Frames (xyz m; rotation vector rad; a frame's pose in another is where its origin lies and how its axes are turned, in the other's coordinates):
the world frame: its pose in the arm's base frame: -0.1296 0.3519 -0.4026 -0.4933 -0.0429 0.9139
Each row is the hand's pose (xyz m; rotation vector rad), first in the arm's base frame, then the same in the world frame.
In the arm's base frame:
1: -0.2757 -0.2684 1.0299 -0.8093 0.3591 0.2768
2: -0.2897 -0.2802 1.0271 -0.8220 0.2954 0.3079
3: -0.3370 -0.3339 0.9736 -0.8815 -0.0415 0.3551
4: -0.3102 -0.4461 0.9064 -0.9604 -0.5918 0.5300
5: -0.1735 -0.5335 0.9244 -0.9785 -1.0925 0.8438
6: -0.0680 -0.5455 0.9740 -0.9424 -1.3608 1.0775
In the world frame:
1: -0.8103 -0.8173 1.0647 -0.1019 0.6315 -0.4636
2: -0.8276 -0.8116 1.0610 -0.1391 0.5733 -0.4504
3: -0.8889 -0.7806 1.0039 -0.3339 0.2971 -0.4802
4: -0.9470 -0.8289 0.8938 -0.6460 -0.1765 -0.4006
5: -0.9327 -0.9832 0.8426 -0.8907 -0.6422 -0.1485
6: -0.8852 -1.0895 0.8565 -0.9880 -0.9095 0.0591

